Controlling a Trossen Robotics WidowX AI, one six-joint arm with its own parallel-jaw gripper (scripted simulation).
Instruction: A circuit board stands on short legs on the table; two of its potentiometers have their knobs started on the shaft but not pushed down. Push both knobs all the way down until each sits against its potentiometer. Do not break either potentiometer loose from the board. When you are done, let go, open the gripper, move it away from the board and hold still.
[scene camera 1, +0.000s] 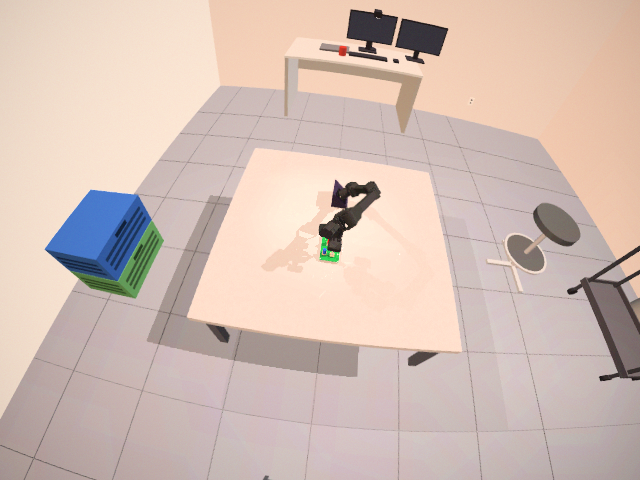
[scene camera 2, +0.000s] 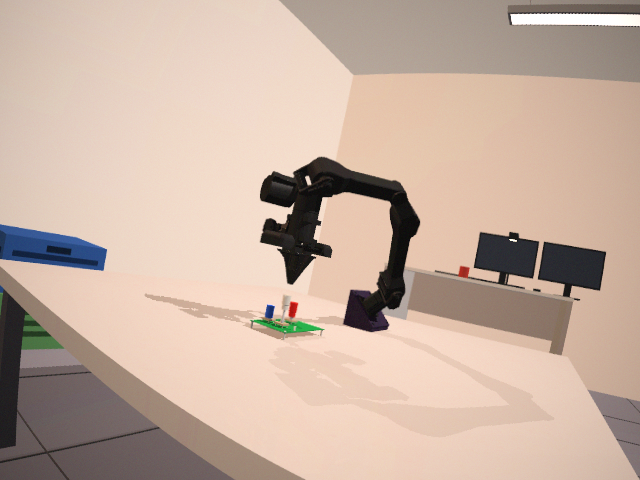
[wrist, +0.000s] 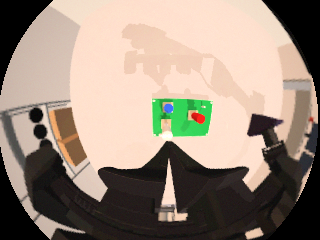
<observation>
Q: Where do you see my gripper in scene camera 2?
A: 290, 284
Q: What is my gripper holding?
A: Nothing.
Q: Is my gripper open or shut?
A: Shut.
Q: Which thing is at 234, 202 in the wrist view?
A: My gripper.
</observation>
